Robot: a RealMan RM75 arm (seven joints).
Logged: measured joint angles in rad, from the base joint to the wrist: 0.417, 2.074, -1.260, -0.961, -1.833, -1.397, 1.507; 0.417, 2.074, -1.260, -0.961, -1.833, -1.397, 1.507; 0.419, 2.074, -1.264, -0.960, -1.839, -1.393, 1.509; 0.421, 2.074, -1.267, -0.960, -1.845, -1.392, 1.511; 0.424, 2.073, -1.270, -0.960, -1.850, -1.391, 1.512; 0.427, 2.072, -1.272, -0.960, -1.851, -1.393, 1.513; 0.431, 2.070, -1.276, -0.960, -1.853, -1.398, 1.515; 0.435, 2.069, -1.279, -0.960, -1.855, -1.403, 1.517; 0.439, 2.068, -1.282, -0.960, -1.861, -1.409, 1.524; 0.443, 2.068, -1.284, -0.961, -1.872, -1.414, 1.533; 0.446, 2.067, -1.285, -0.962, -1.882, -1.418, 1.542; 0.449, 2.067, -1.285, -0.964, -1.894, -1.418, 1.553; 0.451, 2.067, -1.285, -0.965, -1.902, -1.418, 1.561; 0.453, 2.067, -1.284, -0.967, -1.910, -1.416, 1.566; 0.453, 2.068, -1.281, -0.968, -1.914, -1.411, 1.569; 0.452, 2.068, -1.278, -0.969, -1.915, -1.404, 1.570
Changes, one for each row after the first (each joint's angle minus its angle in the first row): 0.000, 0.000, 0.000, 0.000, 0.000, 0.000, 0.000; 0.002, 0.000, -0.004, 0.001, -0.006, 0.004, 0.002; 0.004, 0.000, -0.007, 0.001, -0.012, 0.005, 0.004; 0.007, -0.001, -0.010, 0.001, -0.017, 0.006, 0.005; 0.010, -0.002, -0.012, 0.001, -0.018, 0.004, 0.006; 0.014, -0.004, -0.016, 0.001, -0.020, -0.001, 0.008; 0.018, -0.005, -0.019, 0.001, -0.022, -0.006, 0.010; 0.022, -0.006, -0.022, 0.001, -0.028, -0.012, 0.017; 0.026, -0.006, -0.024, 0.000, -0.039, -0.017, 0.026; 0.029, -0.007, -0.025, -0.001, -0.049, -0.021, 0.035; 0.032, -0.007, -0.025, -0.003, -0.061, -0.021, 0.046; 0.034, -0.007, -0.025, -0.004, -0.069, -0.021, 0.054; 0.036, -0.007, -0.024, -0.006, -0.077, -0.019, 0.059; 0.036, -0.006, -0.021, -0.007, -0.081, -0.014, 0.062; 0.035, -0.006, -0.018, -0.008, -0.082, -0.007, 0.063
